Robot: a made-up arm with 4 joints. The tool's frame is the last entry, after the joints.
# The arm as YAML. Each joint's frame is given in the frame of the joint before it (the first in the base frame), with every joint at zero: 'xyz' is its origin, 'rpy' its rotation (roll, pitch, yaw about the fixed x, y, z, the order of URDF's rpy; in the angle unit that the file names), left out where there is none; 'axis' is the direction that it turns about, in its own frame. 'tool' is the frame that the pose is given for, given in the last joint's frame.
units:
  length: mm
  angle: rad
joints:
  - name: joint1
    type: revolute
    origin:
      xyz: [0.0, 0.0, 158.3]
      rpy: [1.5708, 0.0, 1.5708]
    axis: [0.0, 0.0, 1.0]
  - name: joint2
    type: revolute
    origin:
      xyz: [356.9, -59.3, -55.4]
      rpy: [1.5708, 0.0, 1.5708]
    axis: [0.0, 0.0, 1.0]
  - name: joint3
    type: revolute
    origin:
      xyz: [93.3, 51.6, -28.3]
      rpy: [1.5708, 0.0, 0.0]
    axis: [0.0, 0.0, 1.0]
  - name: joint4
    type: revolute
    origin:
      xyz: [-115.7, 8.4, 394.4]
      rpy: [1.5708, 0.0, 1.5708]
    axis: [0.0, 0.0, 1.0]
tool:
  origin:
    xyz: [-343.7, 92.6, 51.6]
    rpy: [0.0, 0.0, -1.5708]
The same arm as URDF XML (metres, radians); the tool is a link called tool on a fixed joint. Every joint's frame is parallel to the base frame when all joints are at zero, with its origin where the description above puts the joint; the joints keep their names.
<robot name="arm">
  <joint name="tool_fixed" type="fixed">
    <parent link="link4"/>
    <child link="tool"/>
    <origin xyz="-0.0926 -0.3437 0.0516" rpy="0.0000 0.0000 0.0000"/>
  </joint>
  <joint name="joint4" type="continuous">
    <parent link="link3"/>
    <child link="link4"/>
    <origin xyz="-0.3944 0.0084 -0.1157" rpy="0.0000 0.0000 0.0000"/>
    <axis xyz="0 0 1"/>
  </joint>
  <joint name="joint3" type="continuous">
    <parent link="link2"/>
    <child link="link3"/>
    <origin xyz="0.0516 -0.0283 0.0933" rpy="0.0000 0.0000 0.0000"/>
    <axis xyz="-1 0 0"/>
  </joint>
  <joint name="joint2" type="continuous">
    <parent link="link1"/>
    <child link="link2"/>
    <origin xyz="-0.0554 0.3569 -0.0593" rpy="0.0000 0.0000 0.0000"/>
    <axis xyz="0 1 0"/>
  </joint>
  <joint name="joint1" type="continuous">
    <parent link="base_link"/>
    <child link="link1"/>
    <origin xyz="0.0000 0.0000 0.1583" rpy="0.0000 0.0000 0.0000"/>
    <axis xyz="1 0 0"/>
  </joint>
  <link name="base_link"/>
  <link name="link1"/>
  <link name="link2"/>
  <link name="link3"/>
  <link name="link4"/>
  <link name="tool"/>
</robot>

